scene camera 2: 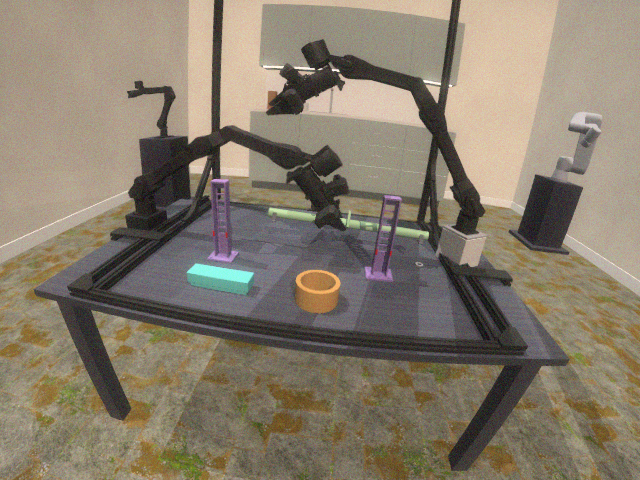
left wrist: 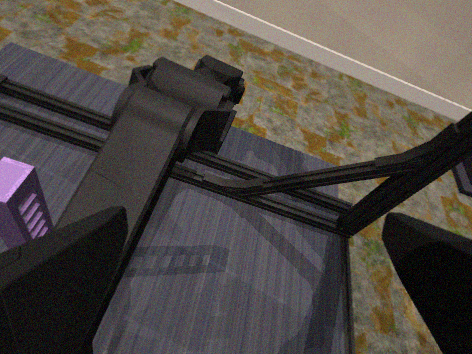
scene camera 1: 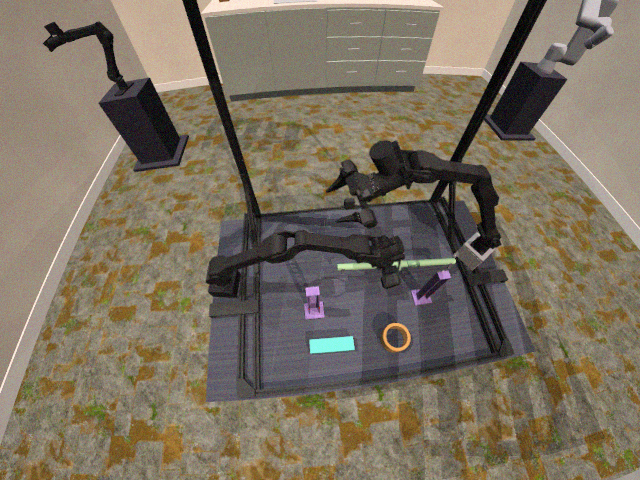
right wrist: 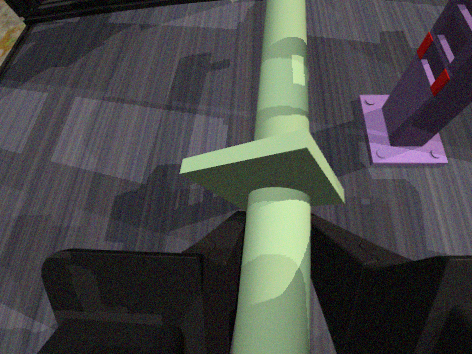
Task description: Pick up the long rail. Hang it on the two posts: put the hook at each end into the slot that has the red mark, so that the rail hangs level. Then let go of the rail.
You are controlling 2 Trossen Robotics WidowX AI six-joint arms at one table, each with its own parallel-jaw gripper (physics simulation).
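Places are measured from the left arm's base along level axes (x ahead, y left, z up), in metres.
Pixels of known places: left gripper, fingertip midpoint: (scene camera 2: 268, 109) (left wrist: 256, 221) (scene camera 1: 331, 206); right gripper, fingertip midpoint: (scene camera 2: 344, 228) (scene camera 1: 395, 265) (right wrist: 272, 220); left arm's base, link origin: (scene camera 2: 465, 230) (scene camera 1: 480, 246); right arm's base, link origin: (scene camera 2: 145, 212) (scene camera 1: 222, 280).
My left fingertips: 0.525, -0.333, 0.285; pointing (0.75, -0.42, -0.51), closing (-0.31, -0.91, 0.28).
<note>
For each thing: its top centre in the pictures, then the offset to it from my left fingertips, as dx, dy, dz.
- long pale green rail, top centre: (right wrist: 280, 138) (scene camera 2: 349, 210) (scene camera 1: 401, 258) -0.196, +0.179, -0.257
- left-hand purple post, top centre: (left wrist: 4, 178) (scene camera 2: 219, 180) (scene camera 1: 312, 291) +0.149, +0.114, -0.177
- right-hand purple post, top centre: (scene camera 2: 392, 197) (scene camera 1: 444, 275) -0.221, +0.323, -0.177
- turquoise block, top centre: (scene camera 2: 220, 272) (scene camera 1: 331, 344) +0.174, +0.256, -0.357
- orange ring, top centre: (scene camera 2: 318, 281) (scene camera 1: 396, 336) -0.019, +0.371, -0.341
The long pale green rail (scene camera 1: 434, 261) (scene camera 2: 294, 213) (right wrist: 277, 245) is off the table, behind both posts in scene camera 2. Small hooks hang under its ends. My right gripper (scene camera 2: 334, 225) (right wrist: 272, 220) is shut on the rail near its middle, beside a square plate. The left-hand purple post (scene camera 1: 312, 300) (scene camera 2: 221, 217) (left wrist: 17, 187) and the right-hand purple post (scene camera 1: 432, 286) (scene camera 2: 386, 237) (right wrist: 425, 95) stand upright, with red marks low on their slotted columns. My left gripper (scene camera 1: 333, 206) (left wrist: 256, 221) is open and empty, high above the table's back part.
A turquoise block (scene camera 1: 331, 344) (scene camera 2: 220, 279) lies in front of the left-hand post. An orange ring (scene camera 1: 385, 345) (scene camera 2: 317, 302) stands nearer the front, left of the right-hand post in scene camera 2. A white box (scene camera 1: 473, 253) (scene camera 2: 460, 246) surrounds the left arm's base. Black frame bars edge the table.
</note>
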